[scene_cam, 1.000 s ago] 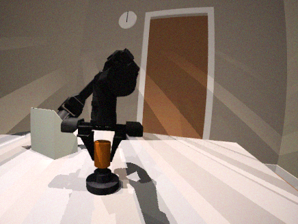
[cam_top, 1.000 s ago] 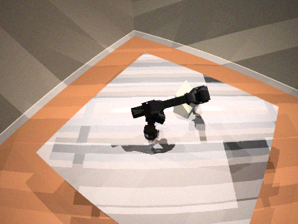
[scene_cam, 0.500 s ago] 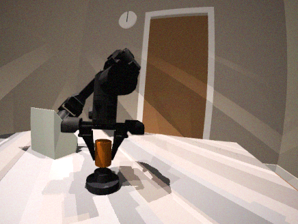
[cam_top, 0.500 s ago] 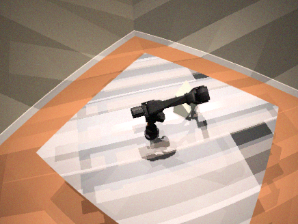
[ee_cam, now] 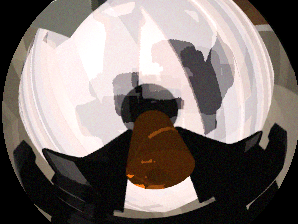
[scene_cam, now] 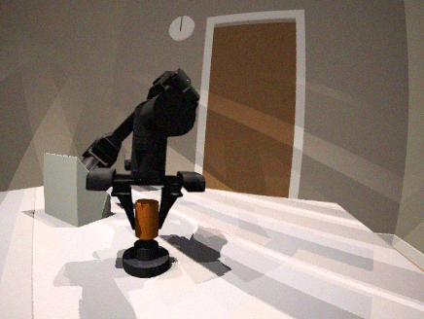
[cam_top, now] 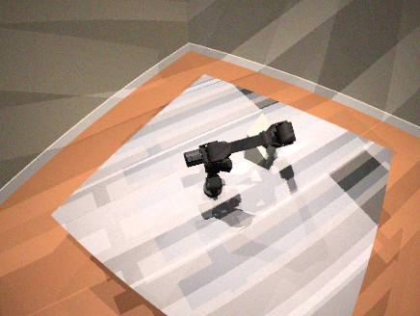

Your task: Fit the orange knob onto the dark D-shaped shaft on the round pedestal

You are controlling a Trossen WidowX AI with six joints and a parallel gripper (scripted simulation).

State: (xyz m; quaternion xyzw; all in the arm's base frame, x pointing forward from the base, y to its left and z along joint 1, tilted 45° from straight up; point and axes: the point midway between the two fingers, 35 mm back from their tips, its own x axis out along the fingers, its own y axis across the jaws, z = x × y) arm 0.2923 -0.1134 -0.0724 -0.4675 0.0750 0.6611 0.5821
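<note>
Now: gripper tip 2 cm below the orange knob. From my gripper tip the other things lie so: pedestal: 4 cm below.
</note>
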